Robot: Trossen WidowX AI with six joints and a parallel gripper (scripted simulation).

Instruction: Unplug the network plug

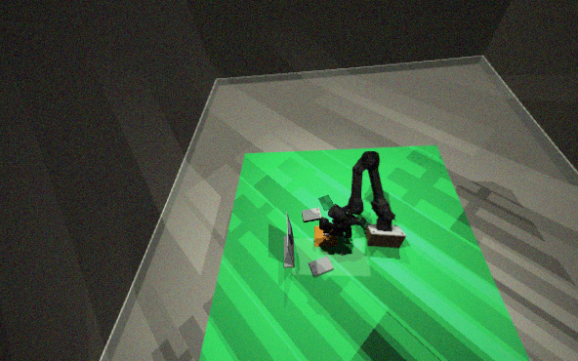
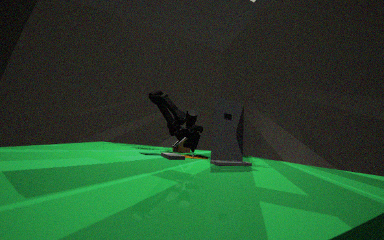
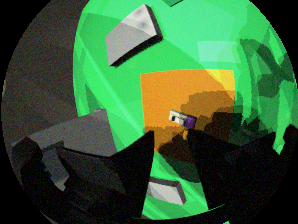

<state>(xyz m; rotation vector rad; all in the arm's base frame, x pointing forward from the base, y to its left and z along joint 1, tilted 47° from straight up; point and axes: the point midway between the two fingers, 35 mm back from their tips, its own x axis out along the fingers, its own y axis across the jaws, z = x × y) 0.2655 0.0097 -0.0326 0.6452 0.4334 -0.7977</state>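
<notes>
The pale network plug is 1 cm to the right of my gripper tip and 3 cm below it. Also, from my gripper tip: grey upright panel 17 cm ahead, 11 cm to the left, 9 cm above; then dark green block 2 cm ahead, 21 cm to the right, 3 cm below; then orange marked square 3 cm below.
</notes>
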